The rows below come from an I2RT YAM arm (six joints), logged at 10 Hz.
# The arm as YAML. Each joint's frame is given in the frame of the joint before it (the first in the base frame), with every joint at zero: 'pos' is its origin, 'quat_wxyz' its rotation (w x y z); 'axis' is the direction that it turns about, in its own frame. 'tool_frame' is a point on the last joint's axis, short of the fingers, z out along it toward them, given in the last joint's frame.
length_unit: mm
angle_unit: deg
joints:
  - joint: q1
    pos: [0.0, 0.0, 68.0]
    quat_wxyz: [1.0, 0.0, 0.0, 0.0]
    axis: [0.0, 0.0, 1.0]
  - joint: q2
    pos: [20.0, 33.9, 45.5]
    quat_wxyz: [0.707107, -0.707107, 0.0, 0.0]
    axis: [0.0, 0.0, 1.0]
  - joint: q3
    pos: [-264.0, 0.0, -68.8]
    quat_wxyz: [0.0, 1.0, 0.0, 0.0]
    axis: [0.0, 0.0, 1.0]
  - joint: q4
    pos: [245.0, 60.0, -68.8]
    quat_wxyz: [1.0, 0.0, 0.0, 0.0]
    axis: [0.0, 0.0, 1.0]
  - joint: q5
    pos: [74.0, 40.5, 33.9]
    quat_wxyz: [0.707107, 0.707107, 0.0, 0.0]
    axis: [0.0, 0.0, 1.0]
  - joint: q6
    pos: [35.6, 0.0, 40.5]
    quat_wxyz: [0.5, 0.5, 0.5, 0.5]
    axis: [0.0, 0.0, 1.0]
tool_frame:
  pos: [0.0, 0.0, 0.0]
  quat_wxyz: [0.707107, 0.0, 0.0, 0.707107]
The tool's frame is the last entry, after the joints.
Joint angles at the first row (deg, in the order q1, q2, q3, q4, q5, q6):
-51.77, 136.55, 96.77, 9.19, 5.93, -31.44
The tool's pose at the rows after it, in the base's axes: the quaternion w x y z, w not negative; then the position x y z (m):
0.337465 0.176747 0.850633 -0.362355 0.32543 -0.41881 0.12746
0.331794 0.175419 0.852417 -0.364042 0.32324 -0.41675 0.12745
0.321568 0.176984 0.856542 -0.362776 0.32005 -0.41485 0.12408
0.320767 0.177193 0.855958 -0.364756 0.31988 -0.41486 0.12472
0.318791 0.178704 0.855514 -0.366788 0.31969 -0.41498 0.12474
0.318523 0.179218 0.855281 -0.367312 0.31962 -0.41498 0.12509
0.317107 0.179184 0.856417 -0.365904 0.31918 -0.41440 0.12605
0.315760 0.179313 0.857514 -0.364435 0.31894 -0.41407 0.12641
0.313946 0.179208 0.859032 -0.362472 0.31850 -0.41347 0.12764
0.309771 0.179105 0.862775 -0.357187 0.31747 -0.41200 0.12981
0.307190 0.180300 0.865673 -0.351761 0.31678 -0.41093 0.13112
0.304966 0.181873 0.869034 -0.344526 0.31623 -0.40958 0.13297
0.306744 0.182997 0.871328 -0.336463 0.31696 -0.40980 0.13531
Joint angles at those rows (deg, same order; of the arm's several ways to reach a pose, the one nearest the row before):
-51.75, 136.25, 95.98, 9.43, 6.04, -31.70
-51.77, 135.65, 95.04, 9.41, 6.44, -32.14
-51.88, 135.35, 94.06, 9.02, 6.98, -32.38
-51.88, 135.26, 94.02, 9.08, 7.20, -32.47
-51.88, 135.26, 94.02, 9.08, 7.57, -32.47
-51.88, 135.22, 94.02, 9.06, 7.66, -32.45
-51.88, 134.98, 93.93, 8.64, 7.64, -32.45
-51.88, 134.87, 93.93, 8.27, 7.62, -32.42
-51.88, 134.60, 93.91, 7.68, 7.57, -32.42
-51.88, 134.06, 93.82, 6.35, 7.42, -32.38
-51.88, 133.71, 93.82, 5.26, 7.22, -32.14
-51.86, 133.29, 93.89, 3.90, 6.90, -31.77
-51.85, 133.23, 94.59, 2.57, 6.20, -31.29

